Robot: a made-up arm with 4 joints. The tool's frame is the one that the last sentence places.
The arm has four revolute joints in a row. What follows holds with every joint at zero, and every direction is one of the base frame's.
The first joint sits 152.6 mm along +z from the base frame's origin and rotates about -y.
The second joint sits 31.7 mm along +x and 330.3 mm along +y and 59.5 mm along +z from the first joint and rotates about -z.
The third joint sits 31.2 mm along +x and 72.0 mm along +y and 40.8 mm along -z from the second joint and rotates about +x.
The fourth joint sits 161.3 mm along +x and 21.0 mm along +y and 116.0 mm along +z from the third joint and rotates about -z.
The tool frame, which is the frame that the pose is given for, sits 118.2 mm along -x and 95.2 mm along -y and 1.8 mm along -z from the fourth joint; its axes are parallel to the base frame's.
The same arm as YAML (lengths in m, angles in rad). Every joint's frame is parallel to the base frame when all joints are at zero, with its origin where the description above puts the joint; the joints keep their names.
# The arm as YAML. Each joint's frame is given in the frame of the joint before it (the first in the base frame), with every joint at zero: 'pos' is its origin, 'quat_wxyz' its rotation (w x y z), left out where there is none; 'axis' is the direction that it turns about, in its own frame. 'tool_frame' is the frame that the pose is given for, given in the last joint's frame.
length_unit: m
angle_unit: rad
joints:
  - joint: joint 1
    pos: [0.0, 0.0, 0.1526]
    axis: [0.0, -1.0, 0.0]
  - joint: joint 2
    pos: [0.0317, 0.3303, 0.0595]
    axis: [0.0, 0.0, -1.0]
  - joint: joint 3
    pos: [0.0312, 0.072, -0.0408]
    axis: [1.0, 0.0, 0.0]
  - joint: joint 4
    pos: [0.1613, 0.021, 0.116]
    axis: [0.0, 0.0, -1.0]
tool_frame:
  pos: [-0.1182, -0.0952, -0.0018]

